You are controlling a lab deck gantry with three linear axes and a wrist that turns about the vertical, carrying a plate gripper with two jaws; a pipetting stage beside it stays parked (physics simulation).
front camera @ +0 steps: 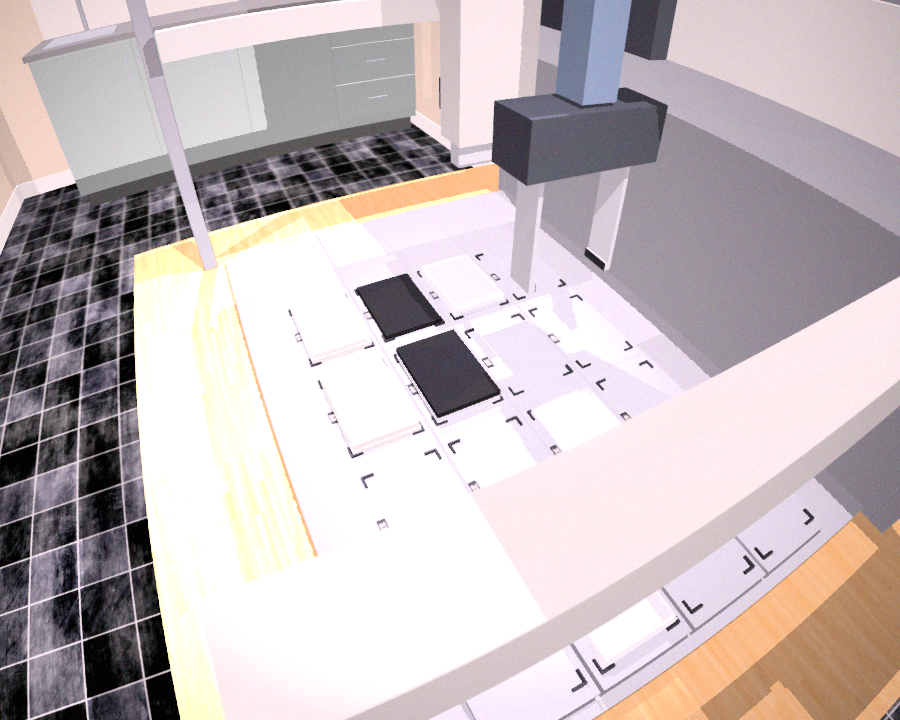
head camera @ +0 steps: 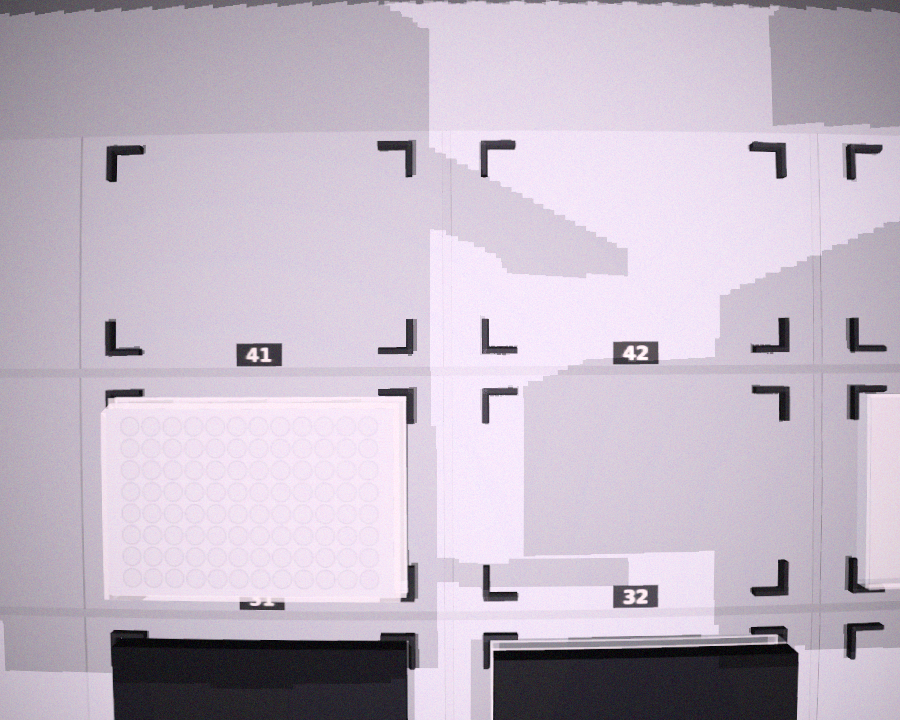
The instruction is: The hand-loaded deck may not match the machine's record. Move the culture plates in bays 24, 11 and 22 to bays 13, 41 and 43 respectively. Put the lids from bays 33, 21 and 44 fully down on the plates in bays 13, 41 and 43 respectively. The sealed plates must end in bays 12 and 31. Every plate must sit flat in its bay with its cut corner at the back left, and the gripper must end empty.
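Pixels of known places: gripper, fingertip midpoint: (front camera: 561,272); robot's base at its link origin: (front camera: 290,311).
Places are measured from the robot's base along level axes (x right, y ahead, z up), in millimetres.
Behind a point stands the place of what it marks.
My gripper (front camera: 562,276) @(x -270, y 276, z 157 mm) is open and empty above the far side of the deck; its jaws do not show in the head view. A pale plate (front camera: 463,283) @(x -255, y 74, z 14 mm) (head camera: 253,501) @(x -258, y 66, z 14 mm) with faint wells lies in bay 31. A black slab (front camera: 398,305) @(x -149, y 72, z 8 mm) (head camera: 258,686) @(x -176, y 64, z 8 mm) lies in bay 21. Another black slab (front camera: 448,373) @(x -148, y 237, z 17 mm) (head camera: 641,690) @(x -179, y 225, z 17 mm) in bay 22 has a pale rim under it. White pieces (front camera: 330,328) @(x -41, y 84, z 14 mm) (front camera: 375,405) @(x -48, y 244, z 14 mm) lie in bays 11 and 12. A pale piece (front camera: 576,415) @(x -258, y 362, z 8 mm) (head camera: 885,488) @(x -259, y 335, z 8 mm) is in bay 33, cut off in the head view. Bays 41, 42 and 32 hold no plate.
A wide pale beam (front camera: 638,480) @(x -4, y 620, z 400 mm) crosses the front view and hides part of the deck. Another white piece (front camera: 632,624) @(x -149, y 602, z 29 mm) shows beyond it, its bay number unreadable. Black corner brackets (head camera: 112,162) @(x -403, y -1, z 2 mm) stand around the bays. A thin upright post (front camera: 176,150) @(x 102, y -207, z 217 mm) rises at the left.
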